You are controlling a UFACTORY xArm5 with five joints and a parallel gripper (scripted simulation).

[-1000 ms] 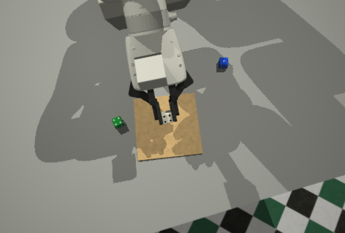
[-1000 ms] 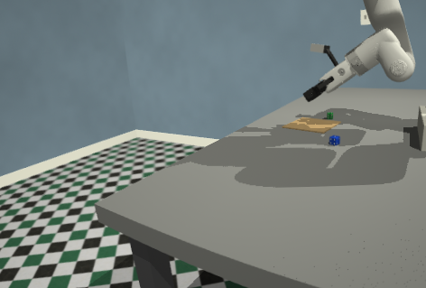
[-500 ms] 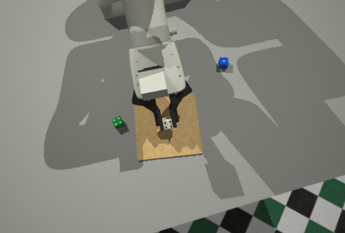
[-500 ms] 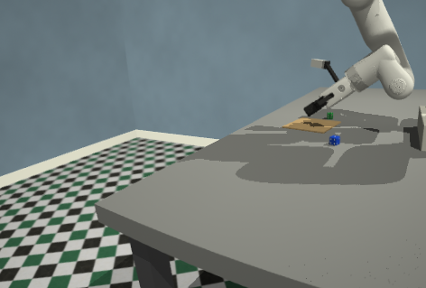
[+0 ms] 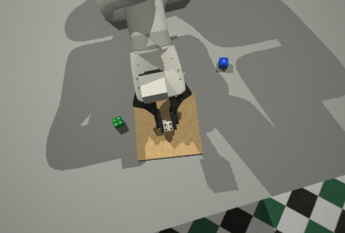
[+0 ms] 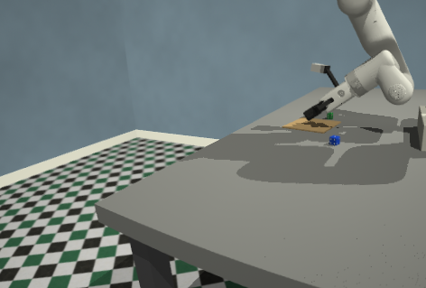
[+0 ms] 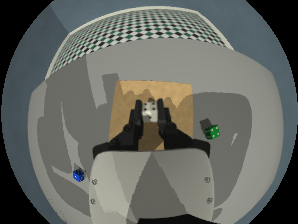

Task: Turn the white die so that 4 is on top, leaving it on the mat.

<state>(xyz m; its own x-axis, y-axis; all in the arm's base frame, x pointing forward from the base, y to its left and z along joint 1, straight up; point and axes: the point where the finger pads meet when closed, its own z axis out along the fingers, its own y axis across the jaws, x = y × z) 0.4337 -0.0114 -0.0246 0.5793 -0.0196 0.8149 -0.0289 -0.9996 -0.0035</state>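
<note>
The white die lies 10 mm ahead of my hand and 10 mm below it. From my hand the other things lie so: green die (30 mm behind, 100 mm to the right, 30 mm below); then blue die (110 mm behind, 160 mm to the left, 30 mm below); then tan mat (40 mm below).
</note>
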